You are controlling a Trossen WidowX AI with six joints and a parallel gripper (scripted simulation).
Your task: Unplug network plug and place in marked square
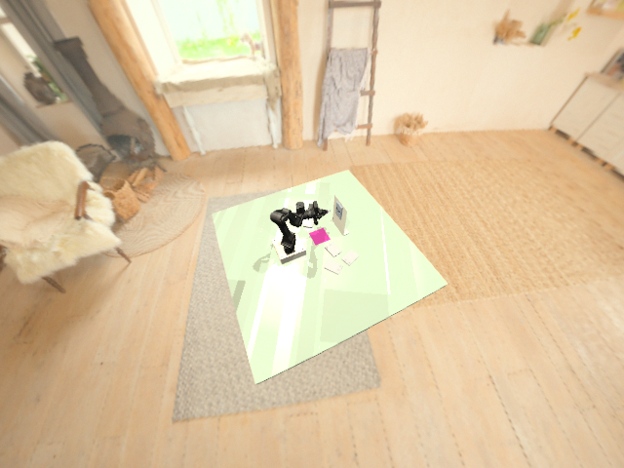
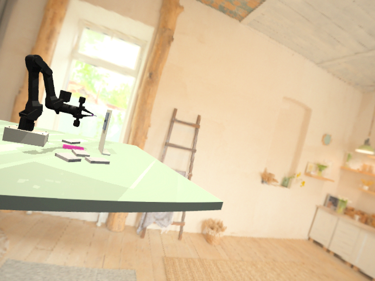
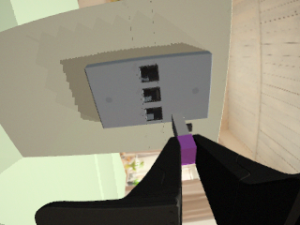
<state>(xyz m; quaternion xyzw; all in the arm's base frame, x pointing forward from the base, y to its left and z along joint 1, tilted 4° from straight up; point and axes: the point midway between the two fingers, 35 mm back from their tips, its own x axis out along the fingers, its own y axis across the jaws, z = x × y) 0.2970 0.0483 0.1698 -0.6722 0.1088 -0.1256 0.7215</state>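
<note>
Now: the magenta marked square 220 mm below my gripper tip, 70 mm behind it and 10 mm to the right of it. Also, from my gripper tip: upright panel: 90 mm below, 90 mm ahead, 20 mm to the right; plug: 10 mm ahead.
</note>
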